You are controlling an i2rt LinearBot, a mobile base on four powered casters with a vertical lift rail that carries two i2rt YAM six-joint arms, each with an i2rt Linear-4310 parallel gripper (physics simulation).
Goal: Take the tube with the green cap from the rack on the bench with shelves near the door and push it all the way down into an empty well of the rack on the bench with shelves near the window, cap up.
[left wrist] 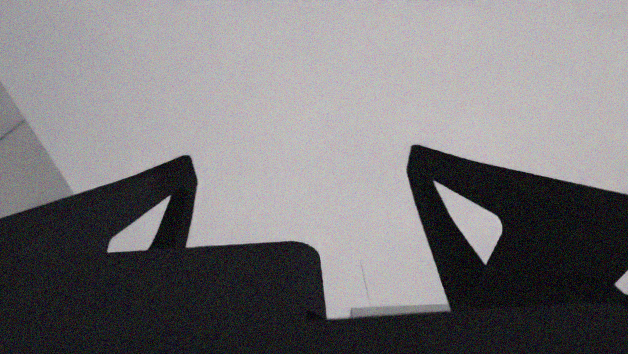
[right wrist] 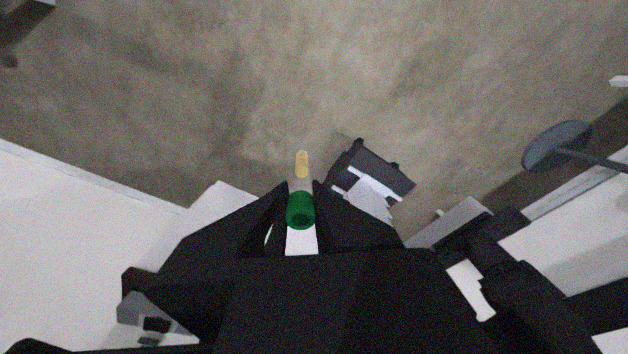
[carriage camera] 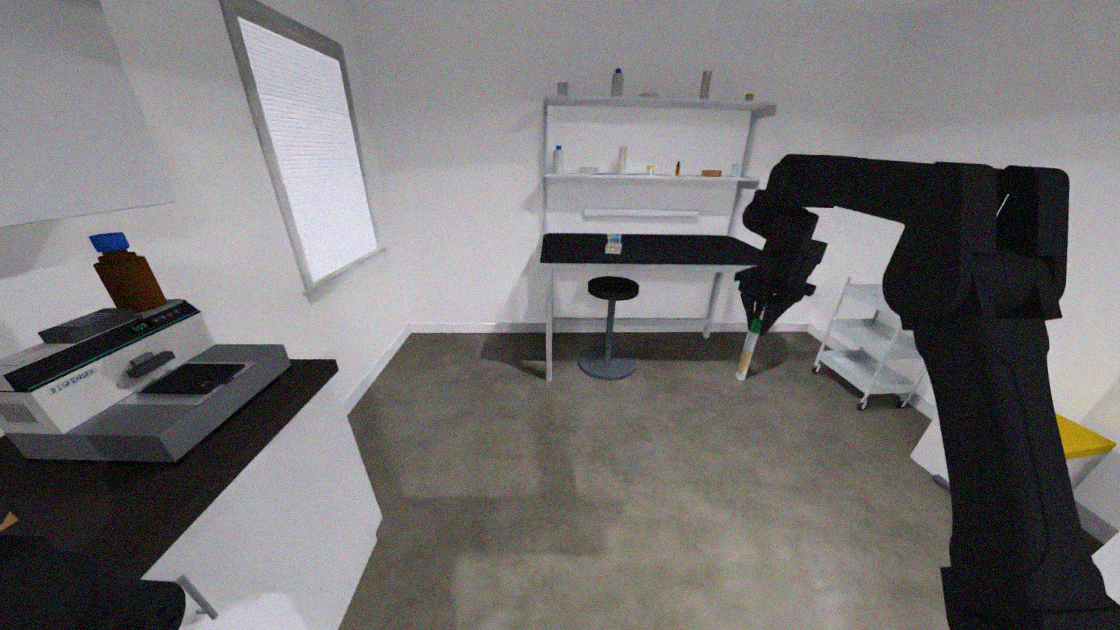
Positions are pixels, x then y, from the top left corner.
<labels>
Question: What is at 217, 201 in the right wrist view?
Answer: A counter with a sink.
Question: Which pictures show my right gripper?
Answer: The right wrist view and the carriage camera view only.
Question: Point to a brown bottle with a blue cap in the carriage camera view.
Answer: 128, 278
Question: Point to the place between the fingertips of my left gripper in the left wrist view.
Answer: At 303, 162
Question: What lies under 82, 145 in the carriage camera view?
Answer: A wall cabinet.
</labels>
